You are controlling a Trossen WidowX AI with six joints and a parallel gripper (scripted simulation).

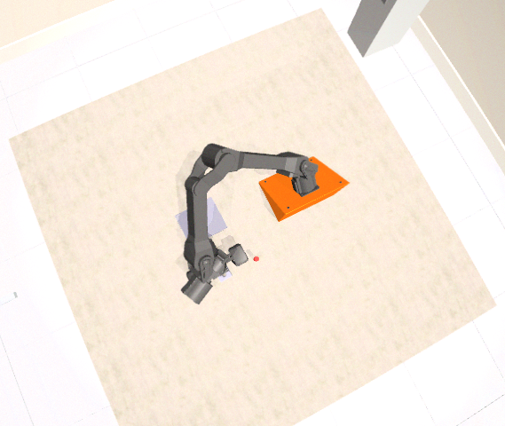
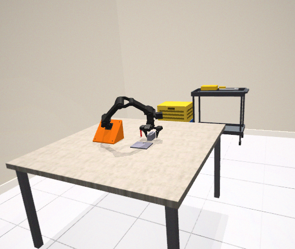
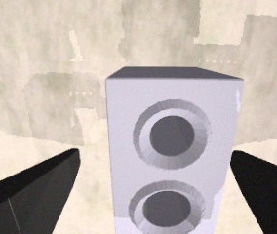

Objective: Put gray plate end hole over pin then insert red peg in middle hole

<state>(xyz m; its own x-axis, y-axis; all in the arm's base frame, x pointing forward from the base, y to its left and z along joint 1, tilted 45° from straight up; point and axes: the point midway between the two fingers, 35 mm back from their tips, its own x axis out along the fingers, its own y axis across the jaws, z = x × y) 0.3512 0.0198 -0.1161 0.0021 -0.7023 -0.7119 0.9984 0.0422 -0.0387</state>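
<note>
My gripper tip is now 120 mm past the red peg, 30 mm to the right of it and 30 mm below it. Also, from my gripper tip: gray plate (30 mm above).
</note>
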